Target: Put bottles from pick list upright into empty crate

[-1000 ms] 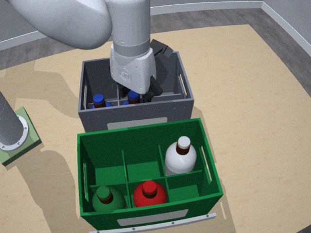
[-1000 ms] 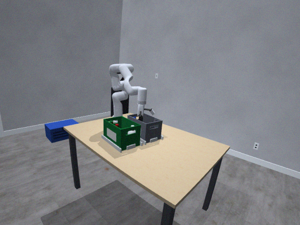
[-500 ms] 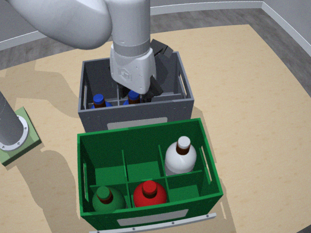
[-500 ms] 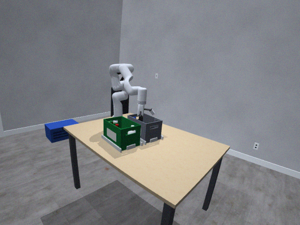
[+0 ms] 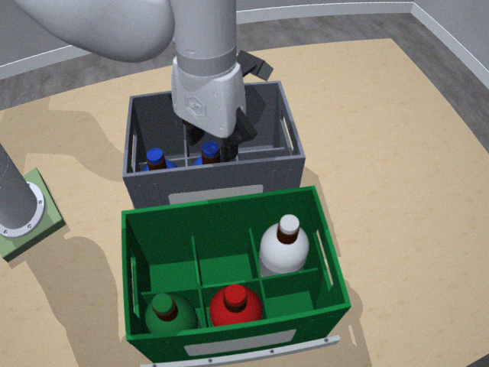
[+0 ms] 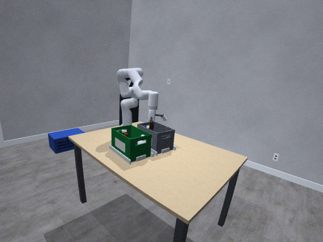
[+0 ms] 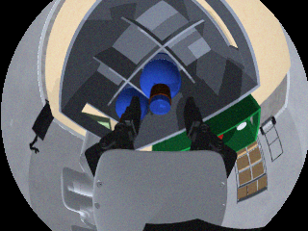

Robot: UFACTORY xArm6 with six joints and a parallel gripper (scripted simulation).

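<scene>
My hand is 160 mm to the left of the white-label bottle, 90 mm above it and 60 mm short of it. Also, from my hand: red-label bottle (240 mm to the right, 90 mm below, 40 mm behind); then green crate (190 mm to the right, 90 mm below, 30 mm behind); then grey crate (90 mm below, 40 mm to the left, 10 mm ahead).
</scene>
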